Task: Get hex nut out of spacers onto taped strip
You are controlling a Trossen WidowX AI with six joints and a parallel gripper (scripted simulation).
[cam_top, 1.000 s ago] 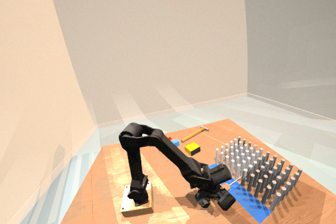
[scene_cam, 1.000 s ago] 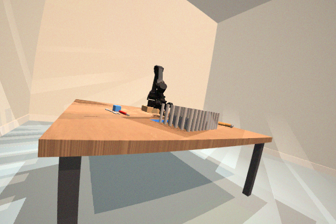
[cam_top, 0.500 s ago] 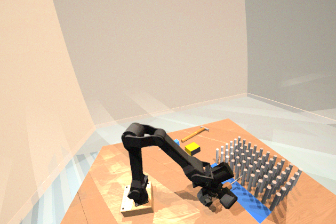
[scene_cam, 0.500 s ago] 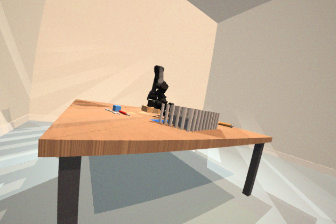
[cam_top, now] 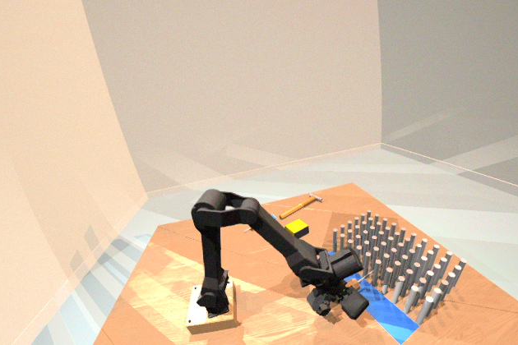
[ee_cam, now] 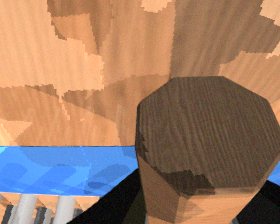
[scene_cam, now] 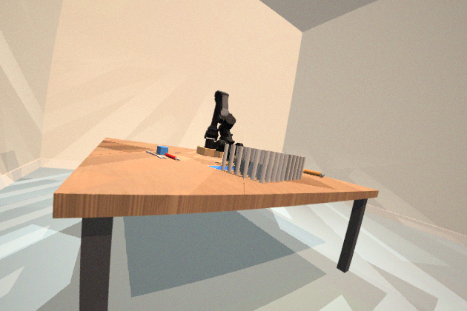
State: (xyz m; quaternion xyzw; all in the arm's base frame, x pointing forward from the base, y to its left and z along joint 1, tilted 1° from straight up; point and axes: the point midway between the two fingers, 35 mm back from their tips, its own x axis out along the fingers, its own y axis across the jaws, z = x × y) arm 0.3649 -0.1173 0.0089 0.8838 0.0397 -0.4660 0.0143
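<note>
The blue taped strip lies 60 mm ahead of my gripper tip and 30 mm below it. From my gripper tip the other things lie so: small red cube (70 mm behind, 380 mm to the left, 20 mm below); wooden-handled tool (100 mm ahead, 10 mm to the left); yellow-and-black block (20 mm ahead, 360 mm to the left, 10 mm below).
</note>
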